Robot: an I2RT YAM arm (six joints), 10 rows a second.
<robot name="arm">
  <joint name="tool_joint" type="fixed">
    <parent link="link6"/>
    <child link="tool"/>
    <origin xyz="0 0 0" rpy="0 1.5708 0"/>
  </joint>
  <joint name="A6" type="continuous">
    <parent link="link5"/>
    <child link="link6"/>
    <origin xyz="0.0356 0 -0.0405" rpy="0 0 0"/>
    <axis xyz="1 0 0"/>
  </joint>
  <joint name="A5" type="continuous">
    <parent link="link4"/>
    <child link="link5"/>
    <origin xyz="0.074 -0.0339 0.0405" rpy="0 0 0"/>
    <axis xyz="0 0 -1"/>
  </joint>
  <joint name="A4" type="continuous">
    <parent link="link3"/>
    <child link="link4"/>
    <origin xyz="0.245 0.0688 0.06" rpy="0 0 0"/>
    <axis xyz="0 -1 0"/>
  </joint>
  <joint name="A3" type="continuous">
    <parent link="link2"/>
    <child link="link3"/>
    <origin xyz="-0.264 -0.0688 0" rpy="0 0 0"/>
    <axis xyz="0 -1 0"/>
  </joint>
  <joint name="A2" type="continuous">
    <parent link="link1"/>
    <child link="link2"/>
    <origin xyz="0.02 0.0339 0.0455" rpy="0 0 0"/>
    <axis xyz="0 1 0"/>
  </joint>
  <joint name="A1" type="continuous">
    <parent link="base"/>
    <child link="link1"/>
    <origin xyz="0 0 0.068" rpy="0 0 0"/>
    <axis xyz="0 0 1"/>
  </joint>
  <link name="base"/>
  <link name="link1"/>
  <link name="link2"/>
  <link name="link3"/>
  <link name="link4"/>
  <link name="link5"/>
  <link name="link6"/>
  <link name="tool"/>
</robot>
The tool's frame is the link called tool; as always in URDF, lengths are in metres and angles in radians. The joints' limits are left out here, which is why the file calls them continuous.
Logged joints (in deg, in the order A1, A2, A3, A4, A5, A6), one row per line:
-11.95, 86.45, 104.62, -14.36, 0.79, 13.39
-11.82, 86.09, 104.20, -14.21, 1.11, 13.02
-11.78, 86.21, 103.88, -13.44, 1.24, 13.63
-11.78, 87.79, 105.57, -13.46, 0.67, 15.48
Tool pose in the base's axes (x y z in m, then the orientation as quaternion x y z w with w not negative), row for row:
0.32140, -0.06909, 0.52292, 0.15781, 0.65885, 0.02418, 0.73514
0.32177, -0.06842, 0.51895, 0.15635, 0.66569, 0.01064, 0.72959
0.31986, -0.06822, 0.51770, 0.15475, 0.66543, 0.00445, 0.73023
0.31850, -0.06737, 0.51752, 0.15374, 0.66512, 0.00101, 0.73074
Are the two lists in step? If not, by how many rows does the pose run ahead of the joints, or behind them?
The pose runs 2 rows behind the joints: the pose in row i belongs to the joints in row i - 2.
